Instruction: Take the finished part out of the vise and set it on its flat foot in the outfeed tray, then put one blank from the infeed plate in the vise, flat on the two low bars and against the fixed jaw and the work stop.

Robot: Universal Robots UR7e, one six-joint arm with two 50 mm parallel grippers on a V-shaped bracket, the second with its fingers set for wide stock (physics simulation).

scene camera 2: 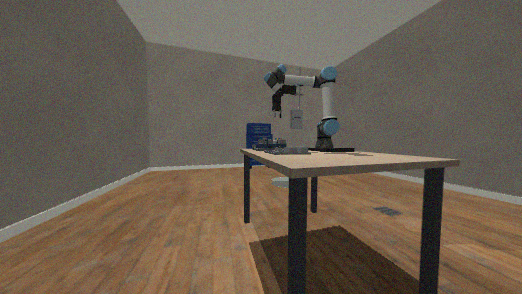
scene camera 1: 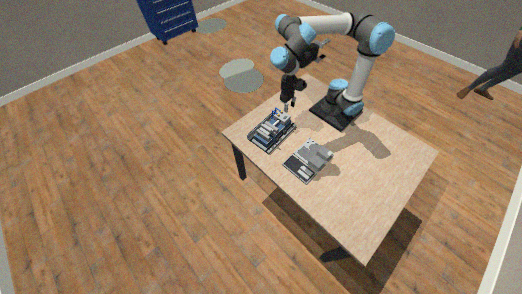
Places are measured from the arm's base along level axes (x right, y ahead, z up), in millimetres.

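Pixels of known places: hand, its tool point: (scene camera 2: 277,115) (scene camera 1: 289,106); arm's base, origin of its link: (scene camera 2: 324,148) (scene camera 1: 331,108).
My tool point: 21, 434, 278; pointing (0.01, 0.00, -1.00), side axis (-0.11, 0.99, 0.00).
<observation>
For each thing: its top centre in the pictures, then the offset to it from my tool point, as dx, dy, dz. "spot": a spot on its surface instead.
- vise, centre of its top: (scene camera 1: 272,123) (scene camera 2: 270,139) +91, +33, -202
- grey infeed plate, centre of its top: (scene camera 1: 313,153) -205, -59, -293
- thin blue fitting, a spot on its surface: (scene camera 1: 275,112) spot: +145, -35, -191
My gripper's downward pair of fingers (scene camera 1: 289,105) (scene camera 2: 277,115) is open and empty, above the table near the back end of the vise. The second pair (scene camera 1: 323,50) (scene camera 2: 300,90) points sideways, with its fingers apart. The vise (scene camera 1: 272,129) (scene camera 2: 270,144) is a blue and grey assembly at the left of the table. Pale bars show on it; which one is the finished part, I cannot tell. The grey infeed plate (scene camera 1: 308,145) lies beside it in the arm's shadow, with blocky blanks (scene camera 1: 324,152) at its right. The dark outfeed tray (scene camera 1: 294,164) holds pale parts (scene camera 1: 305,172).
The arm's black base plate (scene camera 1: 334,114) (scene camera 2: 345,149) stands behind the infeed plate. A thin blue fitting (scene camera 1: 275,112) rises at the vise's back end. The table's front edge runs close beside the tray. A blue cabinet (scene camera 1: 170,17) (scene camera 2: 258,129) and a person's legs (scene camera 1: 495,75) are off the table.
</observation>
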